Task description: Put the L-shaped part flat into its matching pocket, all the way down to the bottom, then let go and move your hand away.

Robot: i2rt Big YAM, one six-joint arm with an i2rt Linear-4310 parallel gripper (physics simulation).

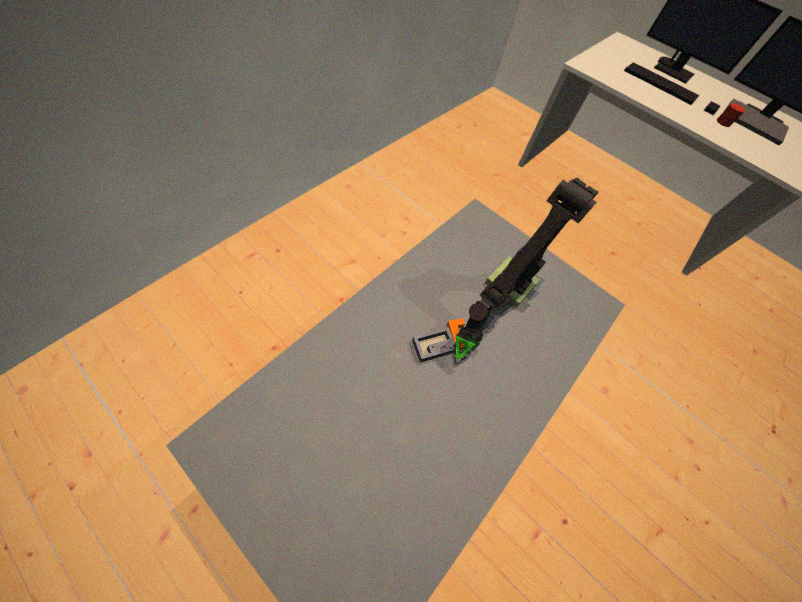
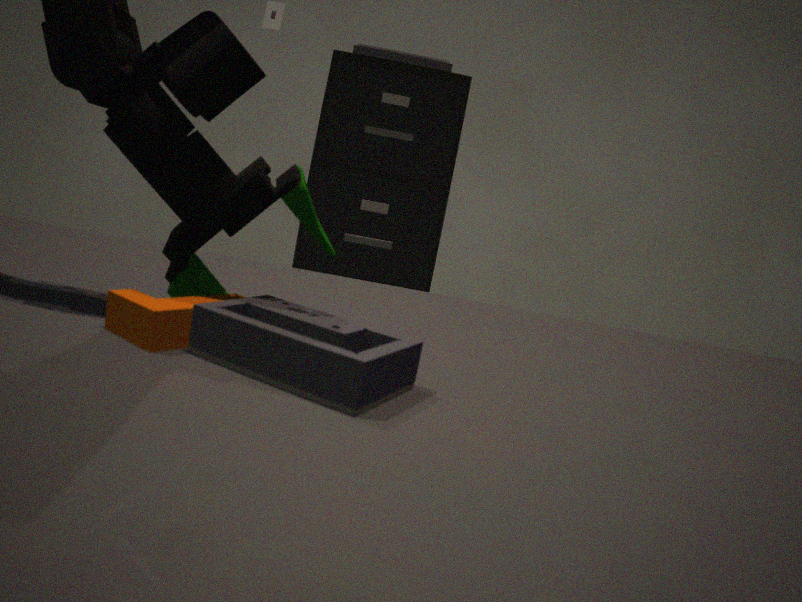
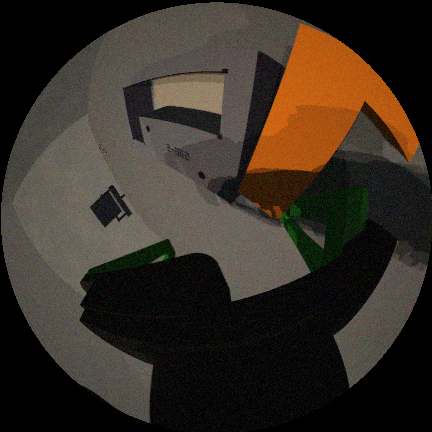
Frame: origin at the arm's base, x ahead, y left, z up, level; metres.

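Seen in the pictures: gripper, fingertip midpoint: [image 1: 461, 356] [image 2: 288, 289] [image 3: 223, 228].
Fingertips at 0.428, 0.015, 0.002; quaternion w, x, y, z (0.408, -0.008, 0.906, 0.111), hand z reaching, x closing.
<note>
A point is followed by its place in that frame, as x, y, z.
The orange L-shaped part [image 1: 456, 325] {0.335, -0.067, -0.007} [image 2: 152, 318] {0.338, -0.101, -0.012} [image 3: 310, 95] lies outside the pocket, flat on the mat, close against one end of the grey block [image 2: 278, 353] {0.430, -0.128, -0.014} [image 3: 239, 100] {0.382, -0.067, -0.001}. The block's pocket [image 1: 429, 345] {0.471, -0.095, -0.001} [image 3: 190, 94] {0.438, -0.093, -0.032} shows a cream floor with no part in it. My gripper [image 1: 463, 348] {0.428, 0.015, 0.002} [image 2: 279, 274] {0.428, 0.015, 0.002} [image 3: 223, 228] {0.428, 0.015, 0.002} is open, with nothing between its green fingers. It is tilted low over the far end of the part. One fingertip is at or very near that end, and contact is hard to tell. The other fingertip stands higher, to the side away from the part.
The grey mat [image 1: 362, 440] {0.858, -0.066, -0.037} lies under the block and the arm's green base [image 1: 498, 272] {0.016, -0.071, 0.001}. A dark cabinet [image 2: 382, 168] stands in the background. A white desk [image 1: 680, 116] with monitors, keyboards and a red cup [image 1: 730, 115] stands beyond the mat.
</note>
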